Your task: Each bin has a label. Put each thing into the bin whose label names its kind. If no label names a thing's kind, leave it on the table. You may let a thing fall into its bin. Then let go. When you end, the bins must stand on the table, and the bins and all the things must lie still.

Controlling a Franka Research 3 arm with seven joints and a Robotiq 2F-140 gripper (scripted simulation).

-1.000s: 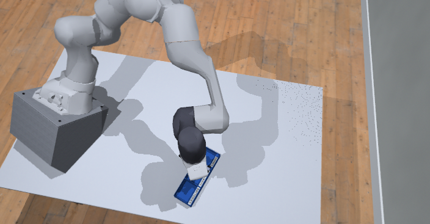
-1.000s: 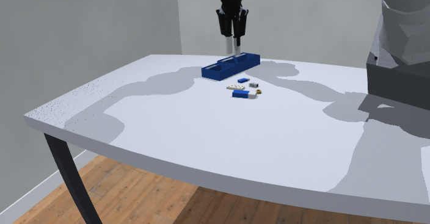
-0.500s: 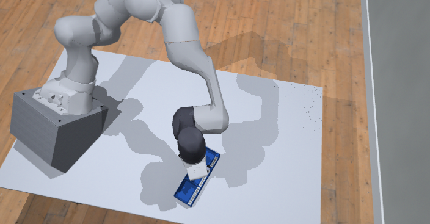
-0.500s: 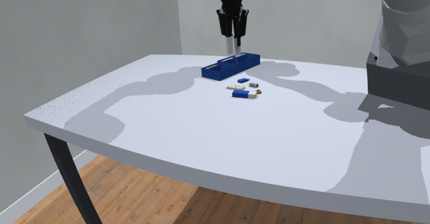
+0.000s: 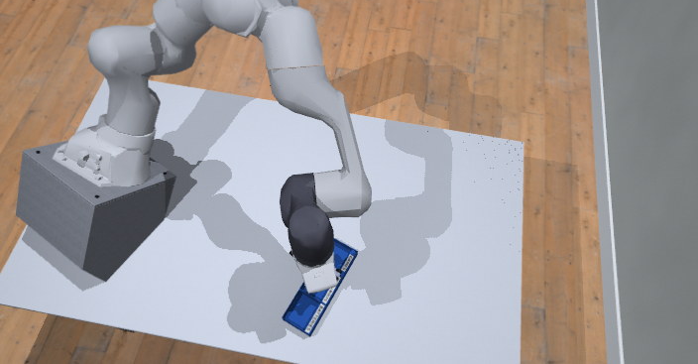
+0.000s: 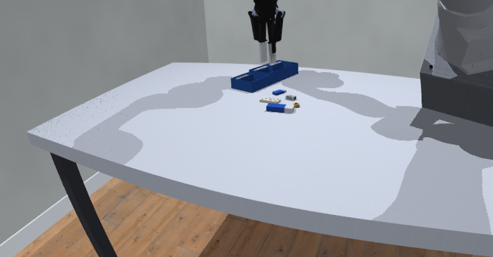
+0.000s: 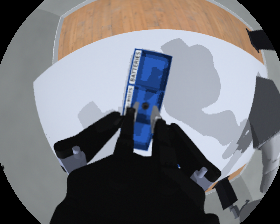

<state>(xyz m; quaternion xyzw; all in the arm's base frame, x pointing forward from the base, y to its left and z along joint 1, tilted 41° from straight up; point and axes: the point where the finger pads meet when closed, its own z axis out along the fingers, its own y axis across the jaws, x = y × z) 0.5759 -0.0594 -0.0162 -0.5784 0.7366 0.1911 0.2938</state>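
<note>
Right now the gold ring is 17 cm behind my hand, 17 cm to the left of it and 9 cm below it. Round my hand: grey block 14 cm behind, 13 cm to the left, 9 cm below; blue block 9 cm behind, 10 cm to the left, 9 cm below; black disc 8 cm below.
</note>
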